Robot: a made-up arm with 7 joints. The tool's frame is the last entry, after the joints.
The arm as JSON. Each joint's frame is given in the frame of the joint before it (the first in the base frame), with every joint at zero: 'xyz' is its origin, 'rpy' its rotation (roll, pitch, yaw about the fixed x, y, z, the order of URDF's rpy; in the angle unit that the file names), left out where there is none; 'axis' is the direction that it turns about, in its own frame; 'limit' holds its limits. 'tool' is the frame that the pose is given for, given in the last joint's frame.
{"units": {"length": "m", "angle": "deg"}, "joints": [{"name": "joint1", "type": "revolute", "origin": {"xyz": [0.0, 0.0, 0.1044], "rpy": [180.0, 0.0, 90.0]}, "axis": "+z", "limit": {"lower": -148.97, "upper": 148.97}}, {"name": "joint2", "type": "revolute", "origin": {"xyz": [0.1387, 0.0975, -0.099], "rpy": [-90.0, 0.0, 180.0]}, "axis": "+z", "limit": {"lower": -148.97, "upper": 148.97}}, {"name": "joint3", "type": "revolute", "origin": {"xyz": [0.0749, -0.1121, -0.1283], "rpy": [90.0, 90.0, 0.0]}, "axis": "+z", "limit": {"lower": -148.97, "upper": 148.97}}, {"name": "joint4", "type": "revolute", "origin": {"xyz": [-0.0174, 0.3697, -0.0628], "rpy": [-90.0, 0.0, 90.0]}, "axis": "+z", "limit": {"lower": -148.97, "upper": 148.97}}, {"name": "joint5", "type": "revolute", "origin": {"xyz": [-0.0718, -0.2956, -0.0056], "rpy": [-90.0, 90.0, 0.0]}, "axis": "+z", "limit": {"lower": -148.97, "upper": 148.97}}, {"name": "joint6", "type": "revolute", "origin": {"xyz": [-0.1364, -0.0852, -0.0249], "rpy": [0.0, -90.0, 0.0]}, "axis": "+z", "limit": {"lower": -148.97, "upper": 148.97}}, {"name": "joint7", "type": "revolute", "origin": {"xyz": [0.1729, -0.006, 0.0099], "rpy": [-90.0, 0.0, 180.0]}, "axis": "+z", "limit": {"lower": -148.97, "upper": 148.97}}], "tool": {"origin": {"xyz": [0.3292, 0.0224, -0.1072], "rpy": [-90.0, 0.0, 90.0]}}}
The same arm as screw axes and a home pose.
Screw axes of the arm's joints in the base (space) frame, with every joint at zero. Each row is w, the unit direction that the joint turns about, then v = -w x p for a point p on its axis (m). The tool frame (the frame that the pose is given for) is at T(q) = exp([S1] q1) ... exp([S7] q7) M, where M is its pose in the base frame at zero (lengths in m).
S1: w 0 0 -1 v 0 0 0
S2: w -1 0 0 v 0 -0.2034 0.1387
S3: w 0 0 -1 v -0.0638 0.2258 0
S4: w -1 0 0 v 0 -0.1541 -0.3059
S5: w 0 0 1 v -0.2341 -0.214 0
S6: w -1 0 0 v 0 0.1664 -0.3193
S7: w 0 -1 0 v 0.0065 0 -0.0677
M: xyz 0.0901 -0.2181 -0.3227 (m) quaternion w x y z 1 0 0 0
Joint limits (rad, base to tool): -2.6..2.6 -2.6..2.6 -2.6..2.6 -2.6..2.6 -2.6..2.6 -2.6..2.6 -2.6..2.6

